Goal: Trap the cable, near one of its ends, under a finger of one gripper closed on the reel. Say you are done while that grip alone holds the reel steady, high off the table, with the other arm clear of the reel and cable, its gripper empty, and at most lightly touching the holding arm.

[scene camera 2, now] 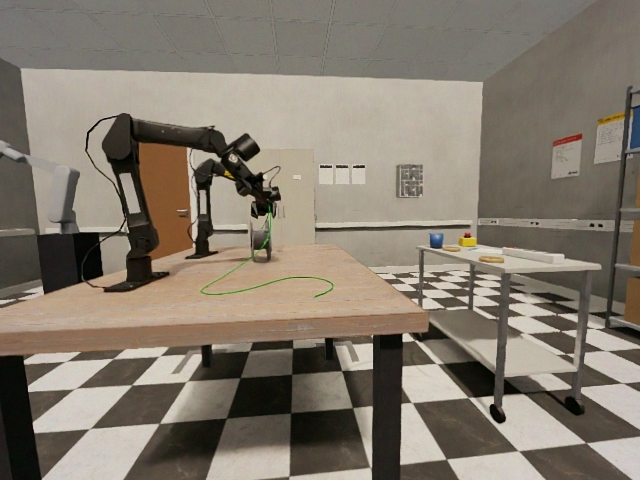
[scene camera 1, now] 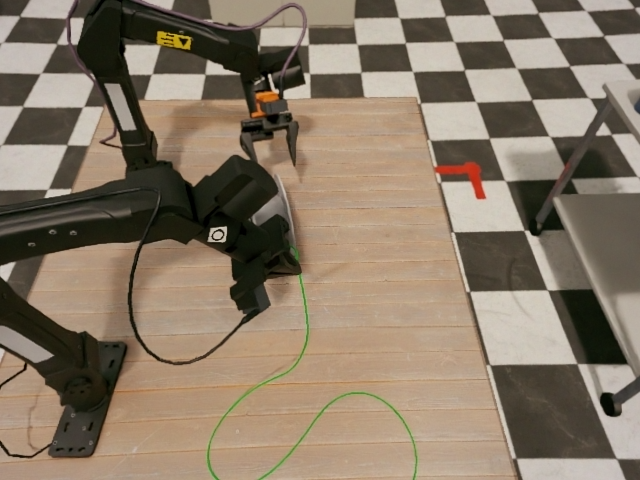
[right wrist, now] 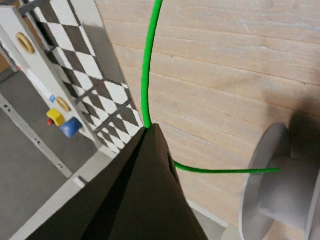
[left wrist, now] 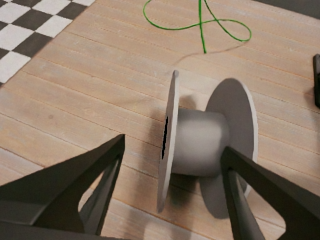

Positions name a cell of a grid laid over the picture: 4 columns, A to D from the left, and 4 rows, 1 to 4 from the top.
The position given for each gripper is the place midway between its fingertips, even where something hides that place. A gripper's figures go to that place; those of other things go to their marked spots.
Labels:
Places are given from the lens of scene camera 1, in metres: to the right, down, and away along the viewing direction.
left gripper (scene camera 1: B2): -0.09, -0.14, 0.97
right gripper (scene camera 1: B3): -0.03, 0.05, 0.76
grey reel (scene camera 1: B2): -0.08, -0.07, 0.98

